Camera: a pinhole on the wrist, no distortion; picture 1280 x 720 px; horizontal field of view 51.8 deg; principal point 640.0 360.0 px. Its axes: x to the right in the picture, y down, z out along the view. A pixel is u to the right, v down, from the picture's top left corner.
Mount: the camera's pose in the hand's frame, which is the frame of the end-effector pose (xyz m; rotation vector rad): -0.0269 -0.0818 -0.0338 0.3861 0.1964 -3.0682
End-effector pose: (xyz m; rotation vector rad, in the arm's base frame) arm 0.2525 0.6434 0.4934 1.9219 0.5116 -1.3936
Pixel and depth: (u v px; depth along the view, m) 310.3 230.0 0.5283
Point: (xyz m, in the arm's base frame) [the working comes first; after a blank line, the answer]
In the camera's frame: -0.1322 -0.0521 0.5283

-0.1606 0.3363 0.4017
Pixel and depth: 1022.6 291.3 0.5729
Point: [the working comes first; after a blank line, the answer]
In the camera's frame: 0.1663 -0.0299 0.5729

-0.2646 0.4103 0.6761
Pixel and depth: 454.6 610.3 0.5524
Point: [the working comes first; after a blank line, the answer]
In the camera's frame: -0.0777 0.1049 0.5524

-0.2785 0.4559 0.4007
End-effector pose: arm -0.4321 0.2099 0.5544 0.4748 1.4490 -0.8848
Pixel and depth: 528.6 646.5 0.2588
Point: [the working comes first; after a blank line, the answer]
In the camera's frame: -0.0219 0.0563 0.2588

-0.4165 -0.0413 0.6799
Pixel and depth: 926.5 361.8 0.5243
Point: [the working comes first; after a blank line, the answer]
In the camera's frame: 0.1140 0.0007 0.5243

-0.2358 -0.1576 0.8941
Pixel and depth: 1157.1 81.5 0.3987
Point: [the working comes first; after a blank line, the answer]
In the camera's frame: 0.1564 -0.0842 0.3987

-0.2372 -0.0015 0.8732
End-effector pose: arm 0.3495 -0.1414 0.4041 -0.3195 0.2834 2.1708
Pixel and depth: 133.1 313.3 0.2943
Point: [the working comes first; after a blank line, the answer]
In the camera's frame: -0.1132 -0.0104 0.2943

0.3964 0.0157 0.6535
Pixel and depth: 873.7 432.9 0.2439
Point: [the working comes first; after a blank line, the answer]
In the camera's frame: 0.0432 0.0135 0.2439

0.5028 -0.1049 0.6121
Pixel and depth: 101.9 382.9 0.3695
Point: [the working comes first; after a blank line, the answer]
In the camera's frame: -0.1509 0.0064 0.3695

0.3966 0.0700 0.7199
